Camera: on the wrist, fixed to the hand. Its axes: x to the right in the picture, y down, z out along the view.
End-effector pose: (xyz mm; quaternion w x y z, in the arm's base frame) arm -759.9 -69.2 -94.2 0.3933 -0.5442 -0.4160 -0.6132
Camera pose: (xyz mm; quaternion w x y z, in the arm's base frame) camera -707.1 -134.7 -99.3 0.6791 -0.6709 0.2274 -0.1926
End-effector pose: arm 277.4 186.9 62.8 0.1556 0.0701 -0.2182 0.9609
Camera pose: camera 258.7 142.8 -6.5 0.5901 0.1968 0.2945 -0.7255
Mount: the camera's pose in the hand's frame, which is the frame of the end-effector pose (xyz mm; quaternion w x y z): -8.3 71.5 -43.8 0.6557 -0.1139 0.0654 0.7435
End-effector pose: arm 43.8 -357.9 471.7 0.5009 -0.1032 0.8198 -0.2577
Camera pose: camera 15.8 -279.9 456.5 0.4547 0.5016 0.6764 0.2901
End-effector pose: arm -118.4 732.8 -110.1 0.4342 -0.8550 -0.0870 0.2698
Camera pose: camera -108.0 655.7 -142.4 0.0076 0.6924 -0.5763 -0.4339
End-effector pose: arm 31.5 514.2 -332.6 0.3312 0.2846 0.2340 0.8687
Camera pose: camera -23.4 450.8 -324.8 0.4116 -0.2660 0.1354 -0.8611
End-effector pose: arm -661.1 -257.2 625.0 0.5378 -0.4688 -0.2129 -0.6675
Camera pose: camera -613.0 -311.1 581.6 0.8095 -0.4833 0.3202 -0.0927
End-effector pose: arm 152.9 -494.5 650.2 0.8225 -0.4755 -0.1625 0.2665
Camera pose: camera 148.7 -500.9 566.3 0.2976 -0.5437 0.2704 0.7367
